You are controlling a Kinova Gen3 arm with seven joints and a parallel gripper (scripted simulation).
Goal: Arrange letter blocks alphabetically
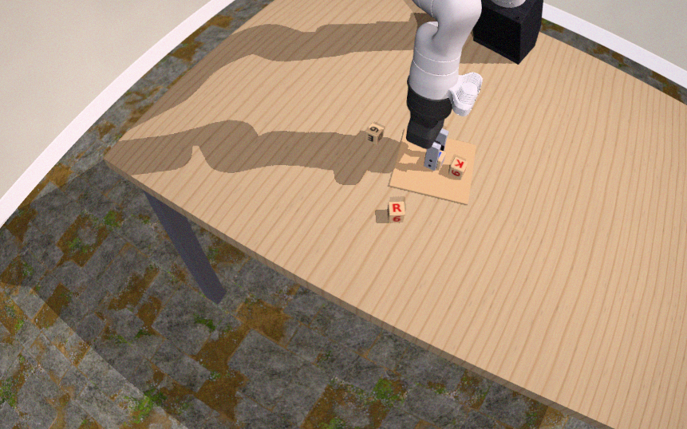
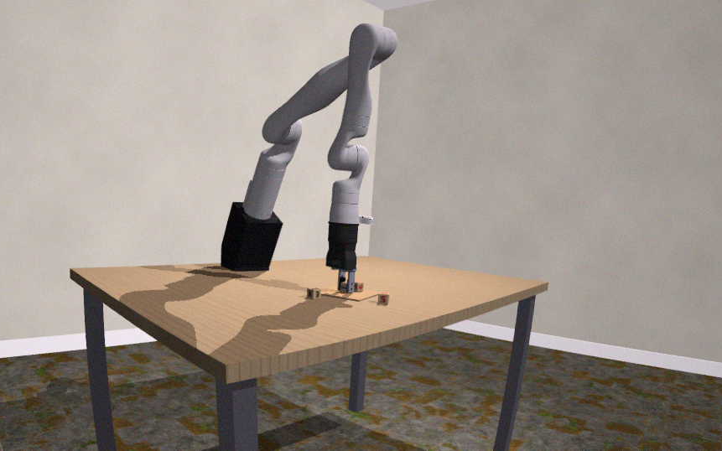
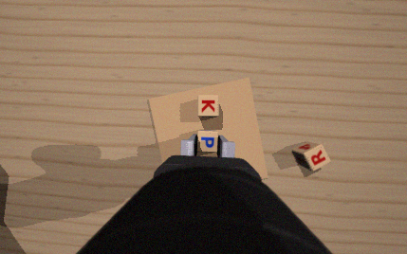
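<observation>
The tan mat is 2 cm below my hand. From my hand the other things lie so: block (12 cm to the right, 1 cm below, 1 cm behind).
</observation>
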